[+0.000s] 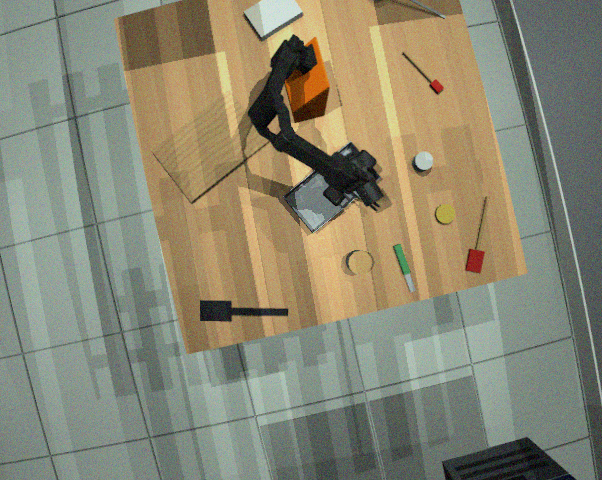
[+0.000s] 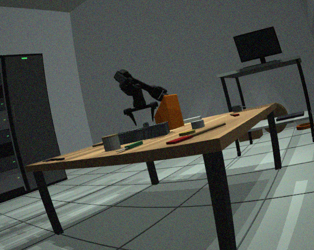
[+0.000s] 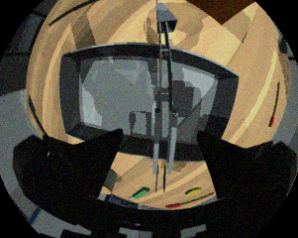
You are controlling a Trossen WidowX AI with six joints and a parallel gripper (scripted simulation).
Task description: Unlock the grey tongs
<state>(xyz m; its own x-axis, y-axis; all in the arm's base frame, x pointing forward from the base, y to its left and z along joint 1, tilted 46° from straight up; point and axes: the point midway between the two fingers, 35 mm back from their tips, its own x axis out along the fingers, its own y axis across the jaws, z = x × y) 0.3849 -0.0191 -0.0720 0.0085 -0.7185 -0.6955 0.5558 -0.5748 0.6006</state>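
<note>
Right now my gripper tip is 5 cm to the left of the grey roasting tin and 5 cm above it. From my gripper tip the other things lie so: wooden board (26 cm behind, 43 cm to the right, 7 cm below); green-handled tool (35 cm ahead, 15 cm to the left, 7 cm below); white cylinder (2 cm behind, 30 cm to the left, 6 cm below).
</note>
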